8 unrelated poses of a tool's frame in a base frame.
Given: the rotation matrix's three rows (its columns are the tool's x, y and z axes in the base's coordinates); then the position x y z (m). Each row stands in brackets.
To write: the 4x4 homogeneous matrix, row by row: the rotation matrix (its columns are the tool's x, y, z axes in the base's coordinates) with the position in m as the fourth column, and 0 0 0 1 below. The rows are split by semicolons. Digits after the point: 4 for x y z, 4 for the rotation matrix.
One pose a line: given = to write
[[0.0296 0.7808 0.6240], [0.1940 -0.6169 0.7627], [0.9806 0.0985 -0.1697]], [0.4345 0.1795 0.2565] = 0.0296 0.7808 0.6240 0.4345; 0.1940 -0.6169 0.7627 0.1795; 0.9806 0.0985 -0.1697 0.2565; 0 0 0 1
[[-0.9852 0.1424 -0.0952], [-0.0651 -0.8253 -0.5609], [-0.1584 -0.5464 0.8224]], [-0.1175 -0.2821 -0.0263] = -0.9852 0.1424 -0.0952 -0.1175; -0.0651 -0.8253 -0.5609 -0.2821; -0.1584 -0.5464 0.8224 -0.0263; 0 0 0 1
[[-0.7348 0.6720 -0.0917], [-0.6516 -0.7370 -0.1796], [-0.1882 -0.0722 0.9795]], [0.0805 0.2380 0.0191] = -0.7348 0.6720 -0.0917 0.0805; -0.6516 -0.7370 -0.1796 0.2380; -0.1882 -0.0722 0.9795 0.0191; 0 0 0 1
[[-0.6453 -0.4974 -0.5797], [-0.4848 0.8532 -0.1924], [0.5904 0.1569 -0.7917]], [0.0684 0.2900 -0.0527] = -0.6453 -0.4974 -0.5797 0.0684; -0.4848 0.8532 -0.1924 0.2900; 0.5904 0.1569 -0.7917 -0.0527; 0 0 0 1
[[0.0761 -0.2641 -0.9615], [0.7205 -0.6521 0.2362], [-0.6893 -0.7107 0.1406]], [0.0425 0.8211 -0.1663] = 0.0761 -0.2641 -0.9615 0.0425; 0.7205 -0.6521 0.2362 0.8211; -0.6893 -0.7107 0.1406 -0.1663; 0 0 0 1
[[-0.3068 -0.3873 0.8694], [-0.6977 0.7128 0.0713], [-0.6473 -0.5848 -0.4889]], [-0.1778 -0.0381 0.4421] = -0.3068 -0.3873 0.8694 -0.1778; -0.6977 0.7128 0.0713 -0.0381; -0.6473 -0.5848 -0.4889 0.4421; 0 0 0 1
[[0.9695 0.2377 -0.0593], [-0.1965 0.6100 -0.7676], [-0.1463 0.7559 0.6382]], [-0.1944 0.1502 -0.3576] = 0.9695 0.2377 -0.0593 -0.1944; -0.1965 0.6100 -0.7676 0.1502; -0.1463 0.7559 0.6382 -0.3576; 0 0 0 1
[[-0.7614 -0.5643 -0.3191], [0.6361 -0.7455 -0.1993], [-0.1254 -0.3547 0.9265]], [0.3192 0.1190 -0.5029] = -0.7614 -0.5643 -0.3191 0.3192; 0.6361 -0.7455 -0.1993 0.1190; -0.1254 -0.3547 0.9265 -0.5029; 0 0 0 1
